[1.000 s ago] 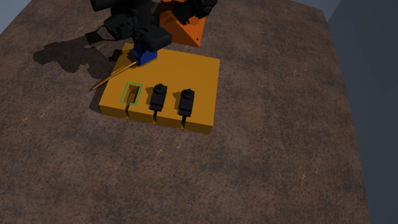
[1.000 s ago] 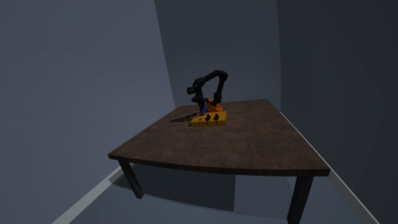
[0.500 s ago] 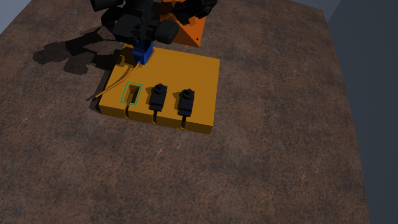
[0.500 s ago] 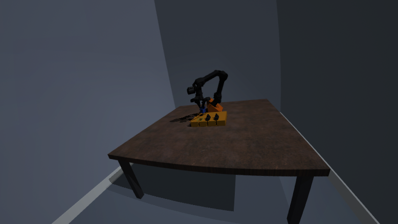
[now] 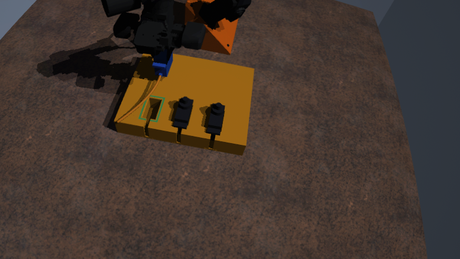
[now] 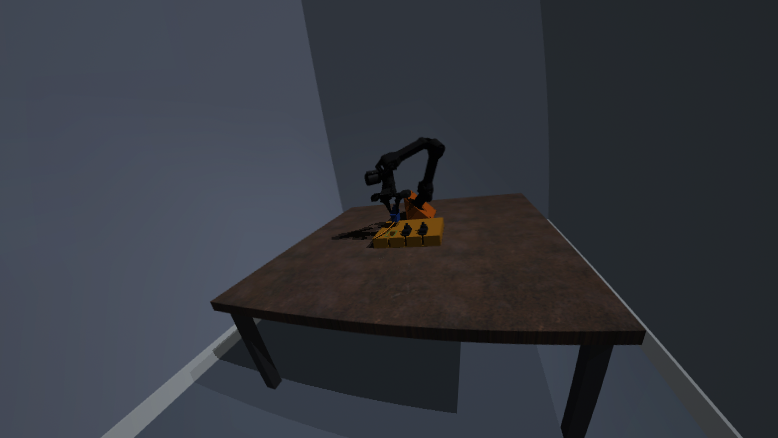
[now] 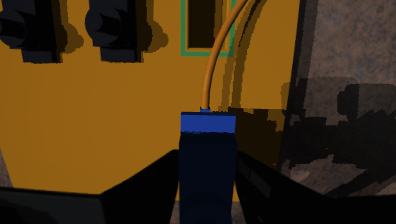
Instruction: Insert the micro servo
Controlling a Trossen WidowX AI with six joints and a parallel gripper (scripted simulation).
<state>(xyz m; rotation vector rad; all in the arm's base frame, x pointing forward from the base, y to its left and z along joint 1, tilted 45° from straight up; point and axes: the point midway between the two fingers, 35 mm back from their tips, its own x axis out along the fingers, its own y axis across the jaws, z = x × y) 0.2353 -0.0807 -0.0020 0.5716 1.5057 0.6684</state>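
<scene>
My gripper tip is now 10 cm above the yellow deck, 7 cm to the right of it and 2 cm past it.
</scene>
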